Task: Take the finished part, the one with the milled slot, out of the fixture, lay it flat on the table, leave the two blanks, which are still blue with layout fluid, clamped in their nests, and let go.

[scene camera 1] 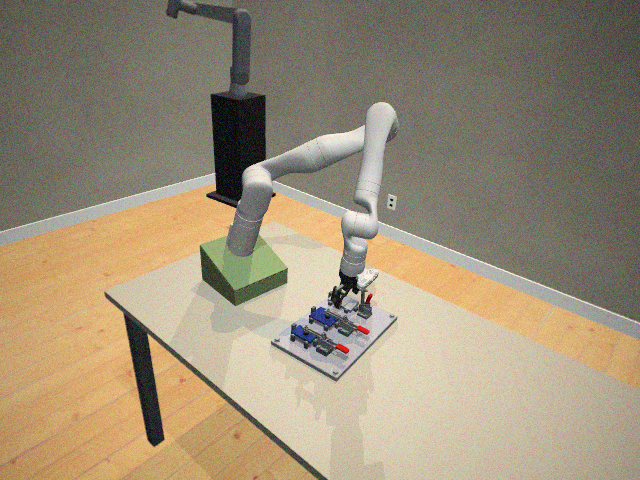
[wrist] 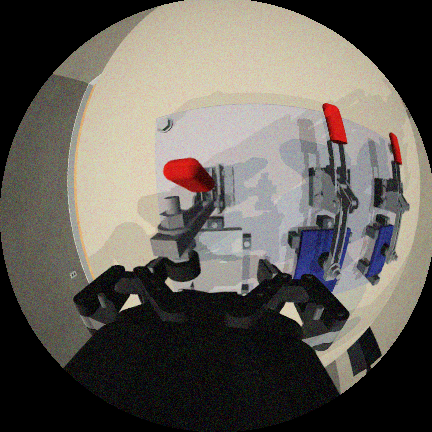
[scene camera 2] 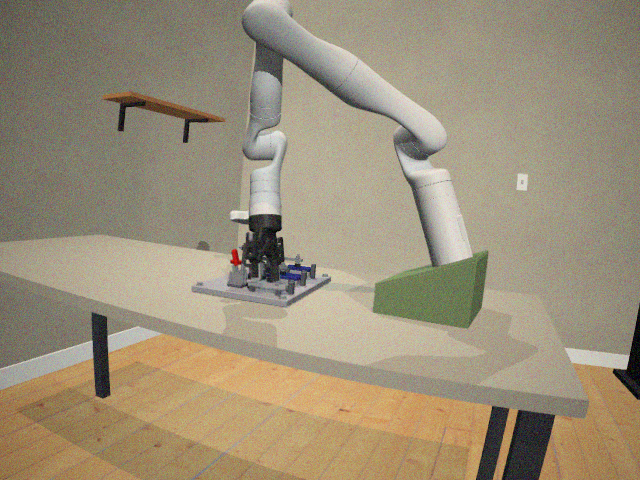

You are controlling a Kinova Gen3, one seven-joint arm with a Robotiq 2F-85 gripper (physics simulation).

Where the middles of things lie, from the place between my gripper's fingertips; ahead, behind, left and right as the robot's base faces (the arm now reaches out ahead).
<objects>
The finished part (wrist: 220, 250) is 10 mm below my hand and 10 mm behind it. The rest, counted from my hand: fixture plate (scene camera 1: 358, 343) 110 mm to the right, 40 mm ahead, 30 mm below; then red handle (wrist: 187, 172) 80 mm ahead, 20 mm above.
</objects>
